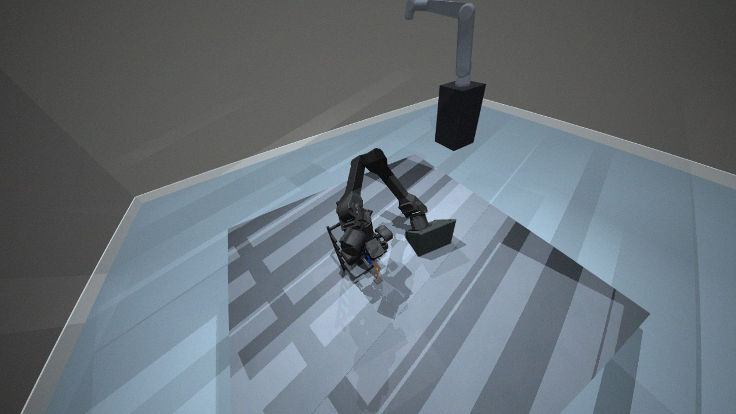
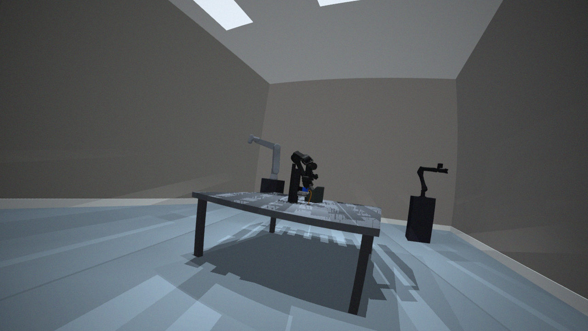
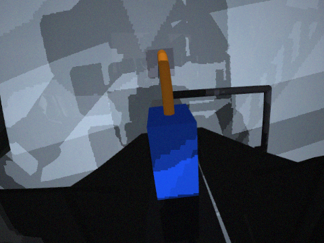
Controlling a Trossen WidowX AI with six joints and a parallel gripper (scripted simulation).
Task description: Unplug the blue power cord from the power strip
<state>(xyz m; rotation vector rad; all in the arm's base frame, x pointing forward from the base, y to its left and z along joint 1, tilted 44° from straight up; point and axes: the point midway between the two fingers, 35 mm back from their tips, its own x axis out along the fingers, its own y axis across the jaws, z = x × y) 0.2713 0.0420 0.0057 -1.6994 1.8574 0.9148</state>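
Now: the blue plug 1 cm ahead of my gripper tip and 3 cm to the right of it.
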